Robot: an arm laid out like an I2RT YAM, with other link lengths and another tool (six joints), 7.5 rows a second.
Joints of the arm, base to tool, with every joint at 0 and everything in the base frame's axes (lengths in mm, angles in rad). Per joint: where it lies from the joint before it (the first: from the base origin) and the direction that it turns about. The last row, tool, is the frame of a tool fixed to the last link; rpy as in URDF.
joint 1: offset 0.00 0.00 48.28 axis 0 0 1
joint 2: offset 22.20 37.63 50.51 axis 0 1 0
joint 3: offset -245.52 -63.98 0.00 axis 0 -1 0
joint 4: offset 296.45 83.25 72.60 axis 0 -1 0
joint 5: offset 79.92 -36.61 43.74 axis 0 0 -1
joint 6: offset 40.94 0.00 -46.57 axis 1 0 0
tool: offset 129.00 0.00 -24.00 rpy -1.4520 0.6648 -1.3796
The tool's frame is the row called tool.
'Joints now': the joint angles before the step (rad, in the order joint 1, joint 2, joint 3, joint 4, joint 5, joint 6). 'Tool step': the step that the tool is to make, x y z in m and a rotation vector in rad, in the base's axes. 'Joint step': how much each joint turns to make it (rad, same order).
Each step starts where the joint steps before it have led.
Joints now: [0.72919 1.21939 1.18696 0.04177 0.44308 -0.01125]
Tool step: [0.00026 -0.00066 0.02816 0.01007 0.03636 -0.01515]
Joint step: [0.00267 0.04500 0.15678 -0.14763 0.01754 0.03547]
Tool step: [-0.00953 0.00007 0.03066 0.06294 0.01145 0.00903]
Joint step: [0.01146 0.01070 0.10989 -0.09233 0.00118 0.06066]
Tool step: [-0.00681 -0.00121 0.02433 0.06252 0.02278 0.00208]
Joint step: [0.00571 0.02247 0.10944 -0.09192 0.00227 0.06866]
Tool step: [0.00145 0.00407 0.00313 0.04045 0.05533 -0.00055]
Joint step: [-0.00001 0.04582 0.08700 -0.08773 -0.00268 0.07515]
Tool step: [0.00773 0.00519 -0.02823 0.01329 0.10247 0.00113]
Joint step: [-0.01562 0.03774 0.01296 -0.07860 -0.02630 0.08470]
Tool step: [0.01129 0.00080 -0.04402 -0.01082 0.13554 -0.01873]
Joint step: [-0.02747 0.04921 -0.00229 -0.09194 -0.02823 0.08392]
